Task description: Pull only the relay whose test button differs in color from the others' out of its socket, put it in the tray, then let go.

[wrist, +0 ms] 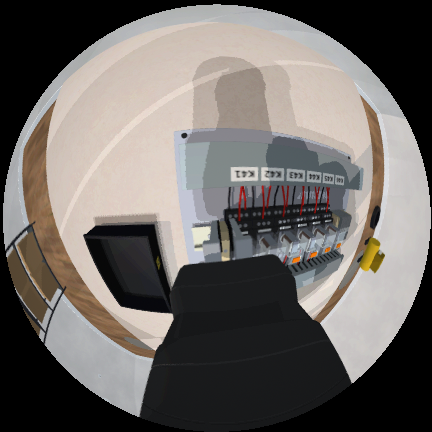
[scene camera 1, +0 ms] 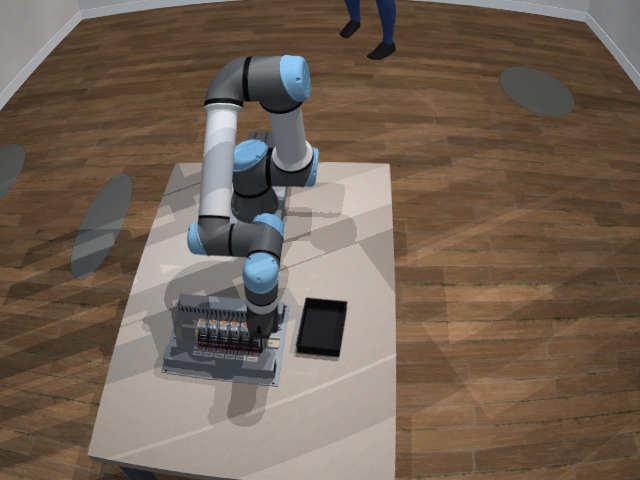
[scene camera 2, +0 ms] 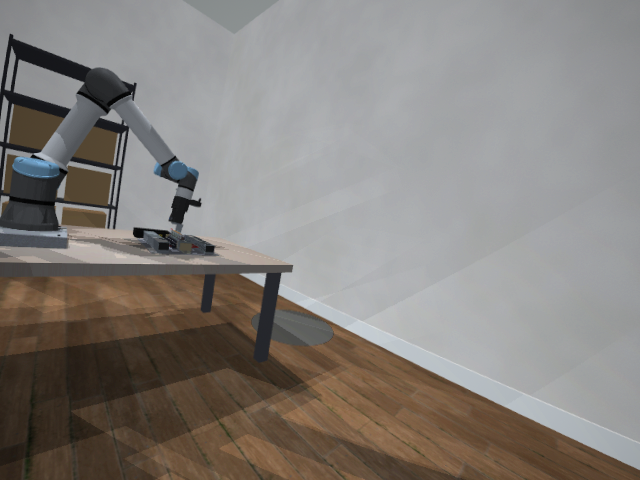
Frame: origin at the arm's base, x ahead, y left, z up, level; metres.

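Seen in the pictures: gripper, fingertip midpoint: [wrist: 223, 228] [scene camera 1: 263, 343]; arm's base, origin of the base link: [scene camera 1: 254, 206] [scene camera 2: 29, 227].
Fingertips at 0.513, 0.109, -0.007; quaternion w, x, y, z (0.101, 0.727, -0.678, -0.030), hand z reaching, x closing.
Pixels of each thing's top centre, then the offset from my fingertips to it, as dx, dy, dz. "pt": a spot on its surface instead. Level surfaces: height alone.
- open black tray, middle of its top: [wrist: 127, 282] [scene camera 1: 322, 323] [scene camera 2: 152, 230] -0.079, +0.145, +0.003
- cream terminal piece, surface spot: [wrist: 201, 237] [scene camera 1: 275, 342] pt -0.025, +0.025, -0.028
- table, its level: dz -0.032
My gripper [scene camera 1: 256, 341] [scene camera 2: 177, 227] [wrist: 223, 228] is shut on the relay at the K41 end of the row, nearest the tray. My gripper's dark body hides most of that relay and its test button. I cannot tell whether the relay is still fully seated. The other relays [scene camera 1: 223, 327] [wrist: 305, 242] stand in their sockets beside it, and several orange test buttons [scene camera 1: 234, 323] [wrist: 296, 259] show on them. The open black tray [scene camera 1: 317, 352] [scene camera 2: 142, 231] [wrist: 125, 230] stands on the table beside the relay panel and apart from my gripper.
The relay panel [scene camera 1: 217, 363] [wrist: 220, 162] has raised wiring ducts along both long sides, with red and black wires [wrist: 241, 200] at the sockets. A cream terminal piece [scene camera 1: 273, 342] [wrist: 201, 237] sits on its tray side. A shelf rack [scene camera 2: 46, 60] stands behind the table [scene camera 1: 330, 413].
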